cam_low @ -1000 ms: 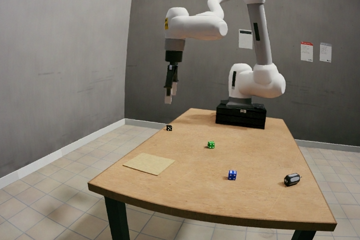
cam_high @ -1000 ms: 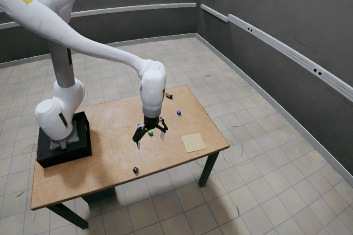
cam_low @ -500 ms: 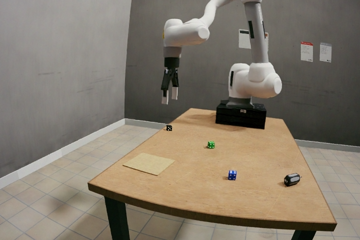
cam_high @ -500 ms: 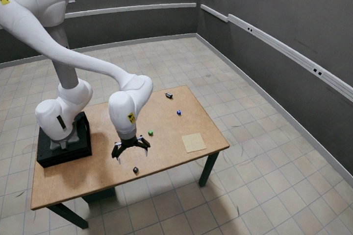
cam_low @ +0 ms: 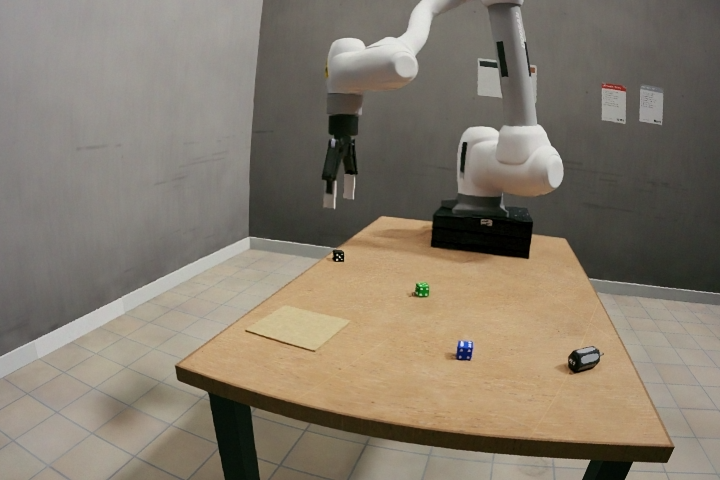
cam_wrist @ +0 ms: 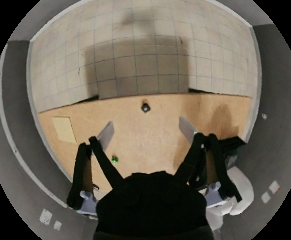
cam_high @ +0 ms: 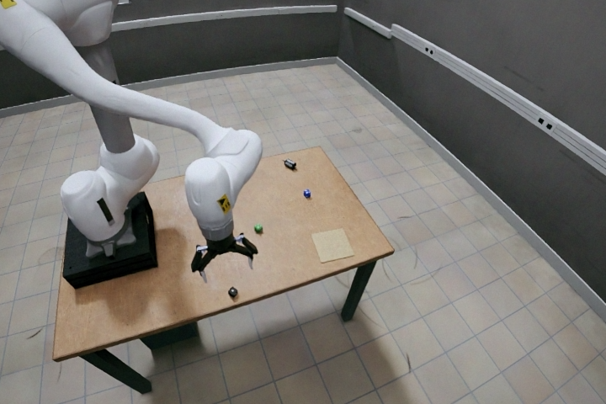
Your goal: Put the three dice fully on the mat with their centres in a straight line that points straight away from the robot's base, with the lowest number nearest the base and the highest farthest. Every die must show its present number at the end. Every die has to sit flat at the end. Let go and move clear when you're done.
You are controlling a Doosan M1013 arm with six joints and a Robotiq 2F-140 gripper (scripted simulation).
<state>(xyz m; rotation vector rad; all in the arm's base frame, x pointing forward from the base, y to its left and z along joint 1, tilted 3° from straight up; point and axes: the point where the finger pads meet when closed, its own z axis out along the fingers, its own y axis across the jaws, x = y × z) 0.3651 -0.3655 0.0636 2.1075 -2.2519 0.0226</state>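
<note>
Right now the black die is 15 cm below my hand. Also, from my hand: tan mat 43 cm ahead, 5 cm to the left, 16 cm below; green die 18 cm ahead, 24 cm to the left, 15 cm below; blue die 46 cm ahead, 34 cm to the left, 15 cm below.
</note>
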